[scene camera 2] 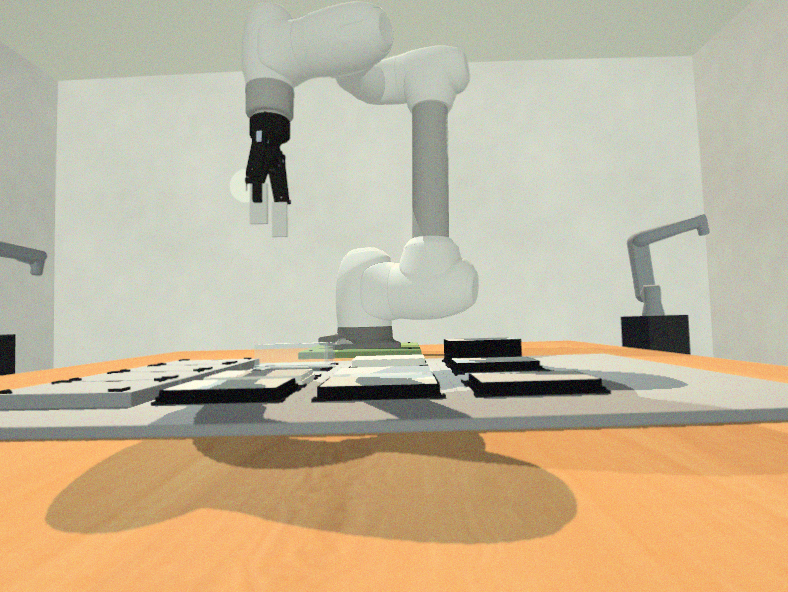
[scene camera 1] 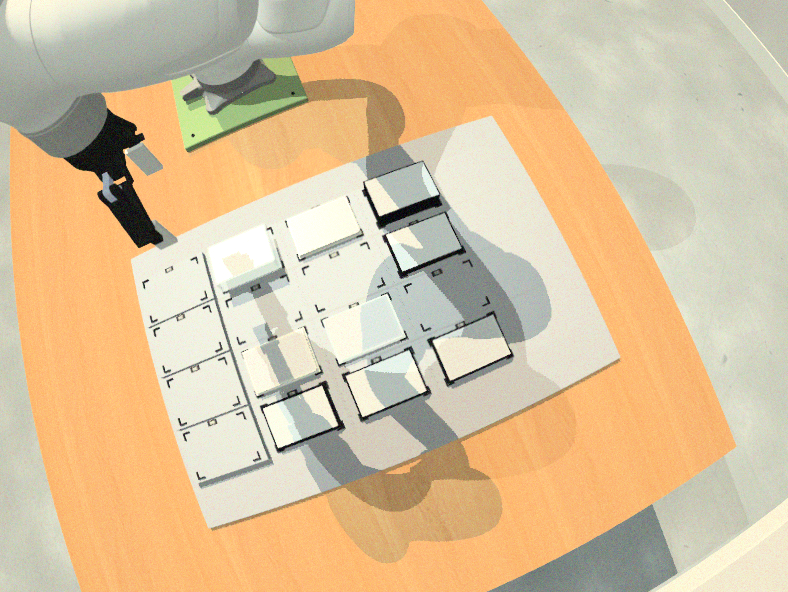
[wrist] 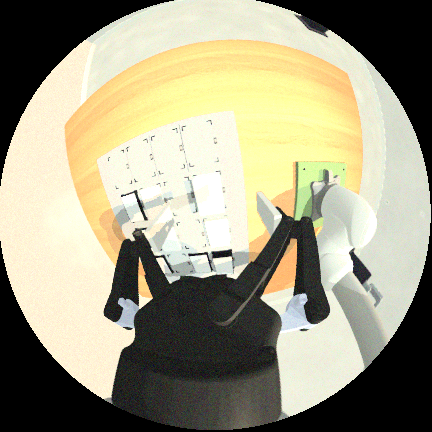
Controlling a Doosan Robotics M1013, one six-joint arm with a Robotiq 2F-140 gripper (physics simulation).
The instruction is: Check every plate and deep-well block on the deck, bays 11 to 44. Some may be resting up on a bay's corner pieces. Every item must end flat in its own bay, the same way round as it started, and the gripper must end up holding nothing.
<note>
I see my gripper [scene camera 1: 161, 205], a tall white block [scene camera 1: 252, 254], a black-edged plate [scene camera 1: 413, 247], a white plate [scene camera 1: 329, 224], a tall black-sided block [scene camera 1: 398, 194] and a white plate [scene camera 1: 374, 324].
The tall white block shows as well in scene camera 2 [scene camera 2: 290, 355] and in the wrist view [wrist: 207, 188]. The black-edged plate shows as well in scene camera 2 [scene camera 2: 492, 364]. The tall black-sided block shows as well in scene camera 2 [scene camera 2: 503, 346].
</note>
